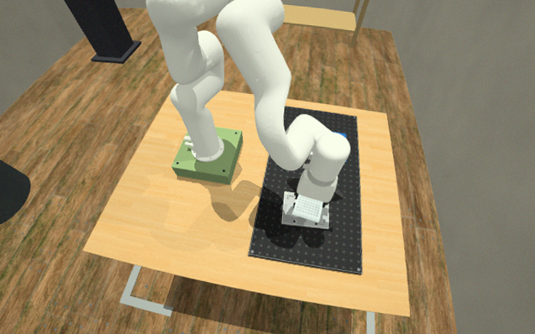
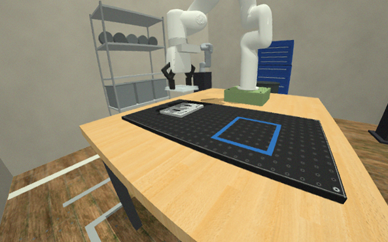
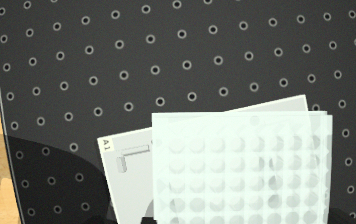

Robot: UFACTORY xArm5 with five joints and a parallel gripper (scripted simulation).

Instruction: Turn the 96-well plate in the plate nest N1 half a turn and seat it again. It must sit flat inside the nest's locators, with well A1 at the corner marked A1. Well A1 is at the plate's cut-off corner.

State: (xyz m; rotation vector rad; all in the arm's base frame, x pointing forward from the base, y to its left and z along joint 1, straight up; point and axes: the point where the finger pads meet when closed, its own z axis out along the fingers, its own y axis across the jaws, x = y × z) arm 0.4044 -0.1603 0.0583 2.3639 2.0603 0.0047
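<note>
Now: hand 10 mm above the white 96-well plate. Also, from my hand: plate nest N1: 100 mm below.
</note>
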